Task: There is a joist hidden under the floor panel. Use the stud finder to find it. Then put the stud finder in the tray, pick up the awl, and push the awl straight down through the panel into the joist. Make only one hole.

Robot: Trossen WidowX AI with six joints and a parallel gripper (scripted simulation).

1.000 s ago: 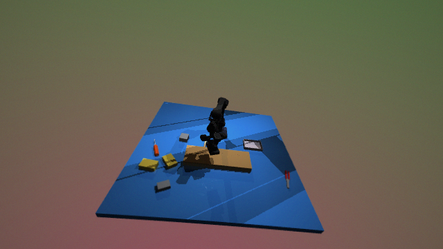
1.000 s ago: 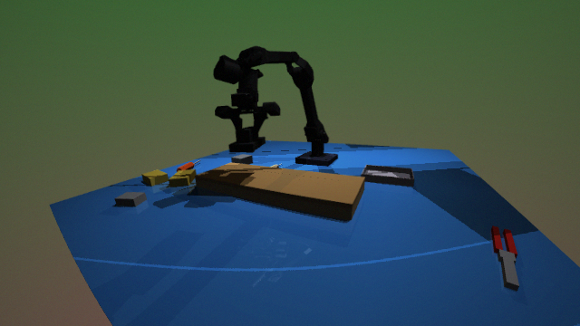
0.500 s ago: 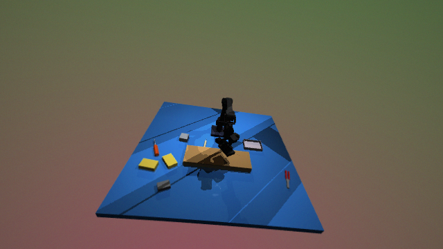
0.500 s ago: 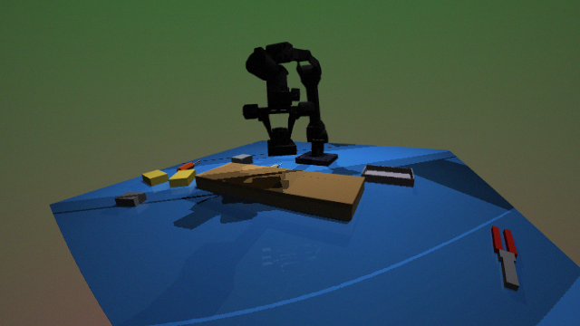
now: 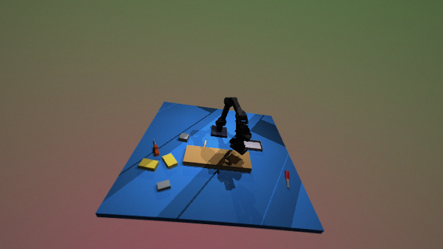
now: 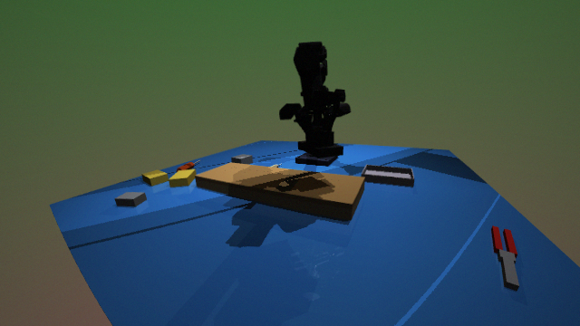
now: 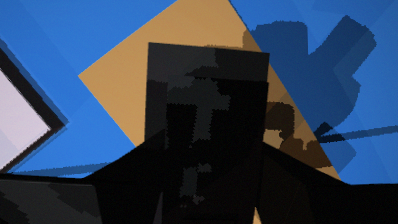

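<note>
Right now the stud finder is 20 mm to the right of my gripper tip, 20 mm behind it and 20 mm above it. From my gripper tip the other things lie so: grey block 430 mm to the right, 250 mm behind, 130 mm below; then grey tray 190 mm to the left, 180 mm behind, 130 mm below.
</note>
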